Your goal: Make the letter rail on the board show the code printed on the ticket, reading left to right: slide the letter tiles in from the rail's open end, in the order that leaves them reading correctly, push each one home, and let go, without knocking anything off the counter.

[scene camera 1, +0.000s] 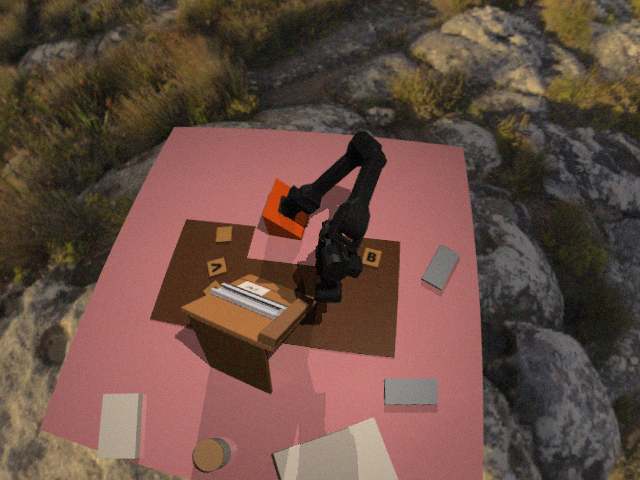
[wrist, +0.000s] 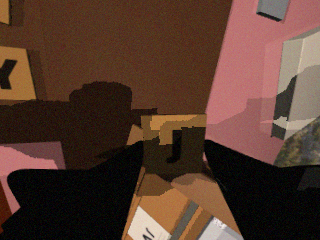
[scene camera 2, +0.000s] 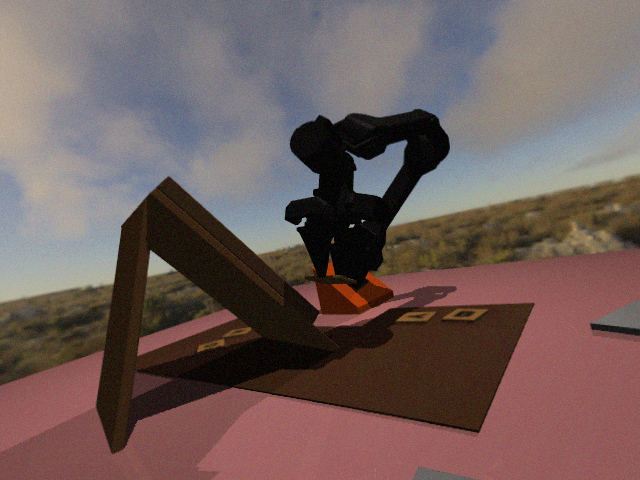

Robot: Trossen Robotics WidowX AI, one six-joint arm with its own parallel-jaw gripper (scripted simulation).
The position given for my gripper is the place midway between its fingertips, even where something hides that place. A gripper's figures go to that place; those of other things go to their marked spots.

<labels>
My gripper [scene camera 1: 325,293] is 92 cm from the lens. A pale block [scene camera 1: 120,428] is 113 cm from the lens.
</labels>
